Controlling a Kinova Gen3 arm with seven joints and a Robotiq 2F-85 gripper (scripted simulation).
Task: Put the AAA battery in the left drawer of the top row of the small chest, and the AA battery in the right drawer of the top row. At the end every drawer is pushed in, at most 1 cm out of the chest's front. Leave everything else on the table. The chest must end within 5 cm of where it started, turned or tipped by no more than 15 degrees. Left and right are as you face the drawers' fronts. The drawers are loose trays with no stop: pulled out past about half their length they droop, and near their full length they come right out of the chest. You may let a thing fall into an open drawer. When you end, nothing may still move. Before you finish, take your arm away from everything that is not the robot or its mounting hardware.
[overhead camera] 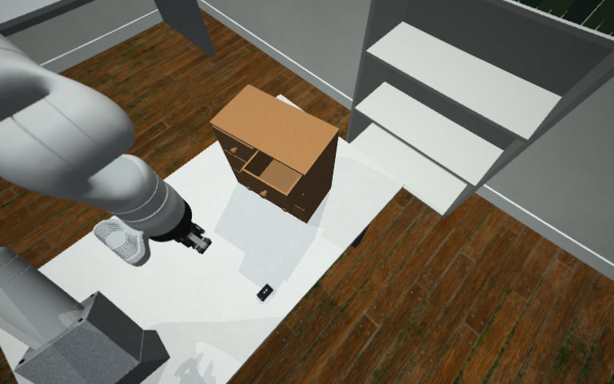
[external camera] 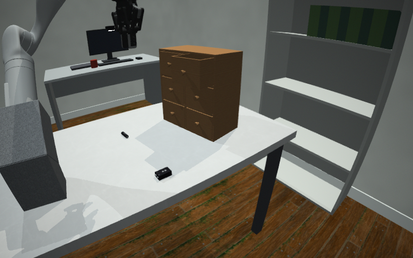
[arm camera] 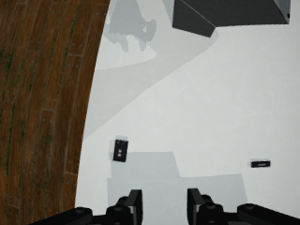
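Right now the black AA battery is 30 mm ahead of my hand, 230 mm to the left of it and 390 mm below it. Also, from my hand: blue AAA battery: 310 mm ahead, 160 mm to the left, 170 mm below; black box: 10 mm ahead, 90 mm to the right, 390 mm below.
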